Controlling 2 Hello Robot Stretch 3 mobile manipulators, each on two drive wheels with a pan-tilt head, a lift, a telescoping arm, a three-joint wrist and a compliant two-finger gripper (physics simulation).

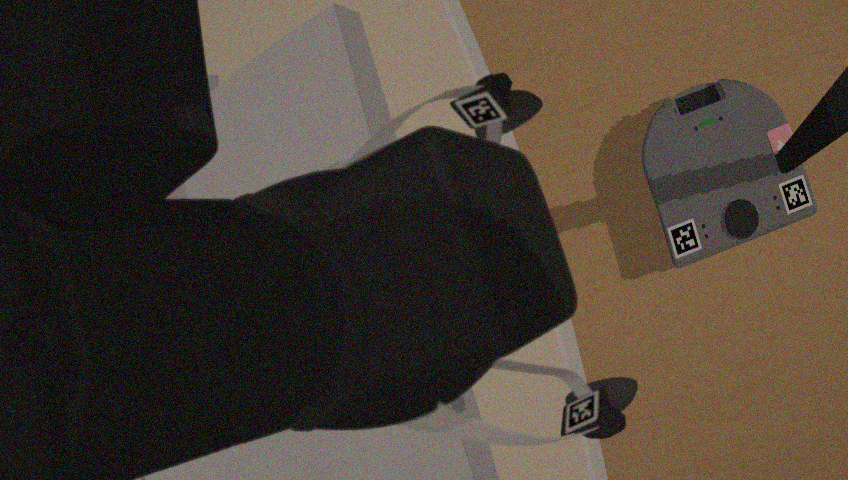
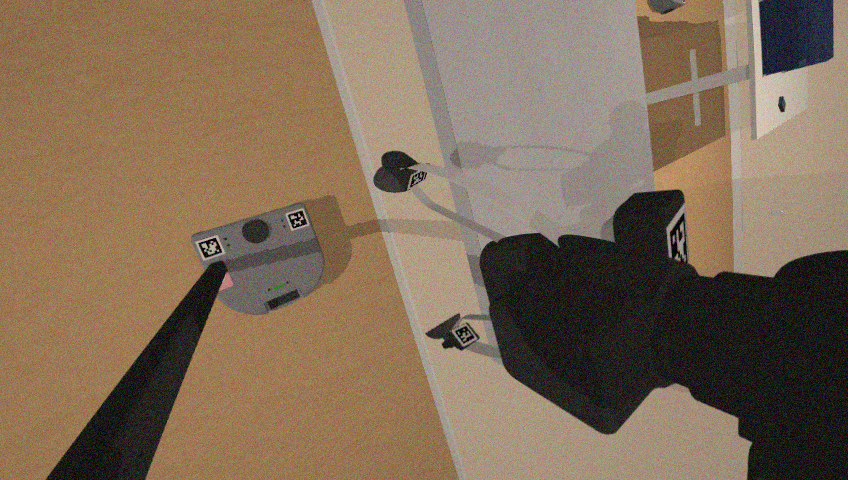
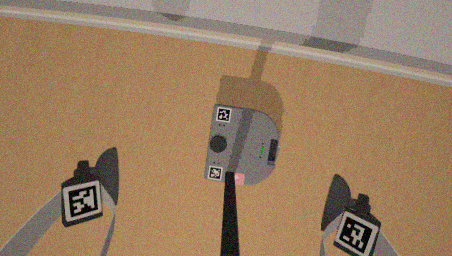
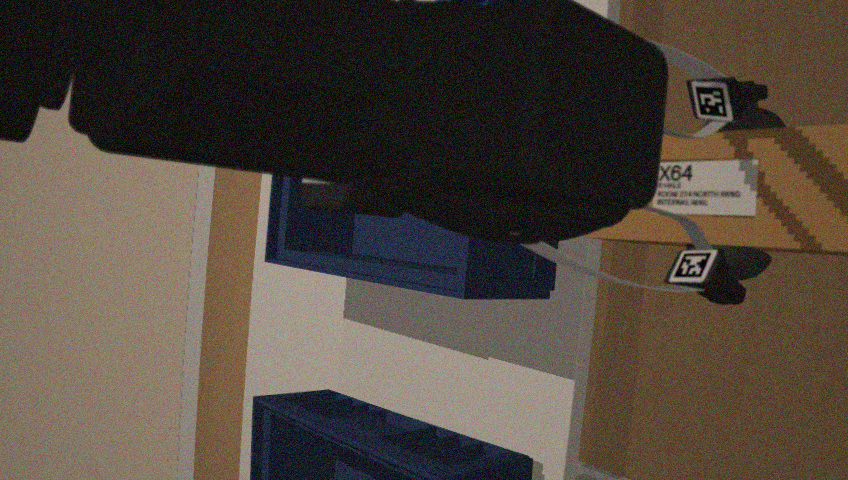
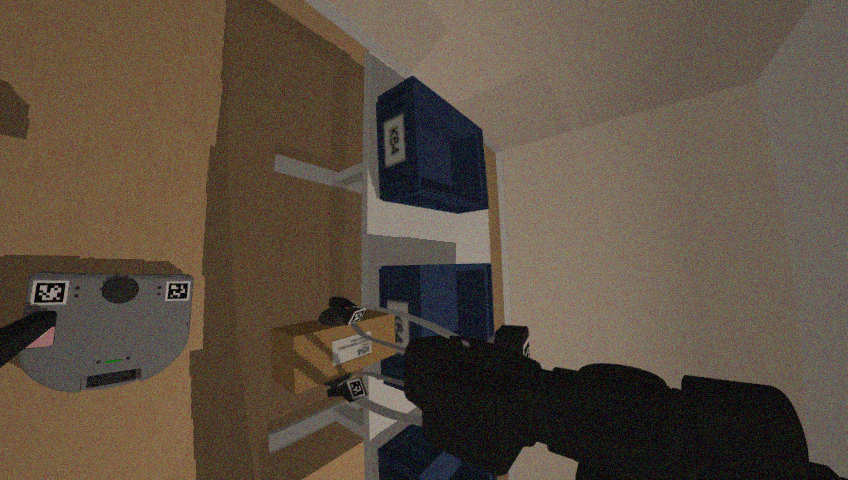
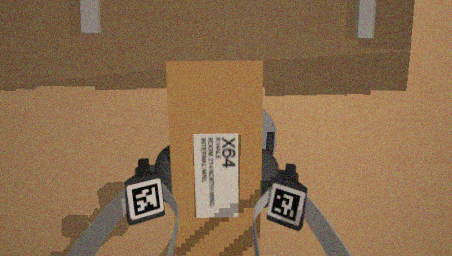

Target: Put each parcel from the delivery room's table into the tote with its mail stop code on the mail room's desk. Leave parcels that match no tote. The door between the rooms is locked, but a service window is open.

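Observation:
r1's gripper [image 1: 566, 254] [image 2: 416, 252] [image 3: 225, 185] is open with nothing between its fingers. r2's gripper [image 4: 751, 190] [image 5: 338, 350] [image 6: 216, 165] is shut on a brown parcel [image 4: 791, 208] [image 5: 315, 368] [image 6: 215, 100] labelled X64. The parcel is off the floor, beside the front edge of the white desk [image 4: 404, 350] [image 5: 416, 220]. A blue tote [image 4: 410, 237] [image 5: 437, 291] stands behind it, its label partly hidden by the gripper. Another blue tote [image 4: 386, 440] [image 5: 440, 154] has a label that looks like K64. Part of a third tote [image 5: 434, 457] shows lower down.
A pale grey ledge [image 2: 535, 59] lies beneath r1's gripper, above the skirting. Beyond it, a blue tote [image 2: 797, 35] shows at the right. r1's own base [image 1: 714, 154] [image 2: 273, 255] [image 3: 255, 145] and r2's base [image 5: 113, 333] stand on the wooden floor. Desk legs [image 5: 303, 169] [image 6: 90, 15] show.

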